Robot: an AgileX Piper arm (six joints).
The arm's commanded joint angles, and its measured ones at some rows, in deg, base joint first. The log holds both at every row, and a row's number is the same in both.
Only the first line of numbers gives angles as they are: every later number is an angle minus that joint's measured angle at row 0.
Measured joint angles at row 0:
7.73 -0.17 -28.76 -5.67 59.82 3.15
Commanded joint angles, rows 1 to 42:
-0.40 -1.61 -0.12 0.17 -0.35 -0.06
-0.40 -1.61 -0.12 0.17 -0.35 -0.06
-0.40 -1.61 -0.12 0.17 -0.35 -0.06
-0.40 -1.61 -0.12 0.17 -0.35 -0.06
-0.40 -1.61 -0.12 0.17 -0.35 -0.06
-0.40 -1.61 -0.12 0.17 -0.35 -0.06
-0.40 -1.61 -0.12 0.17 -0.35 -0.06
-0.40 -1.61 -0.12 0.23 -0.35 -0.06
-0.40 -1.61 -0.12 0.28 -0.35 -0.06
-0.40 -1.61 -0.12 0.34 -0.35 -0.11
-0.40 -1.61 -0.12 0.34 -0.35 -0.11
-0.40 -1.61 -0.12 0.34 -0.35 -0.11
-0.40 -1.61 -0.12 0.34 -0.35 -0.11
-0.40 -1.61 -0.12 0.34 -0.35 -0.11
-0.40 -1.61 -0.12 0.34 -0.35 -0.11
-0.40 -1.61 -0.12 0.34 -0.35 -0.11
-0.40 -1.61 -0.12 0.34 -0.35 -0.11
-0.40 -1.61 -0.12 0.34 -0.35 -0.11
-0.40 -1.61 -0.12 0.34 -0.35 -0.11
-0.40 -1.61 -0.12 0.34 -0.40 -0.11
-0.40 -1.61 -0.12 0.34 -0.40 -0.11
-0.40 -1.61 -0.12 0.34 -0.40 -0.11
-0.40 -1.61 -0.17 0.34 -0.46 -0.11
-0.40 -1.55 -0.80 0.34 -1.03 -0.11
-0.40 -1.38 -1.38 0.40 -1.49 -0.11
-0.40 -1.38 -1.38 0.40 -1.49 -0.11
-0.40 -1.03 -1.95 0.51 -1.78 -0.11
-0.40 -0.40 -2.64 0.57 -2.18 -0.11
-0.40 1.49 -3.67 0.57 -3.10 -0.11
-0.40 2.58 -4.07 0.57 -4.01 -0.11
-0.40 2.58 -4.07 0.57 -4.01 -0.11
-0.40 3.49 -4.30 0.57 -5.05 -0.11
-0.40 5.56 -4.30 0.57 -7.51 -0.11
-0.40 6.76 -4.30 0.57 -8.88 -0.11
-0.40 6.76 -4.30 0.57 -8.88 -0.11
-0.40 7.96 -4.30 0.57 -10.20 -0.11
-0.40 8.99 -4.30 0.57 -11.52 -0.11
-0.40 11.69 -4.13 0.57 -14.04 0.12
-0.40 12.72 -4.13 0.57 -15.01 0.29
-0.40 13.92 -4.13 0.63 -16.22 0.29
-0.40 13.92 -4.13 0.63 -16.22 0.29
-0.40 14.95 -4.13 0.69 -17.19 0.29
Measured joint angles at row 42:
0.00 13.63 -4.01 0.51 -14.56 0.00
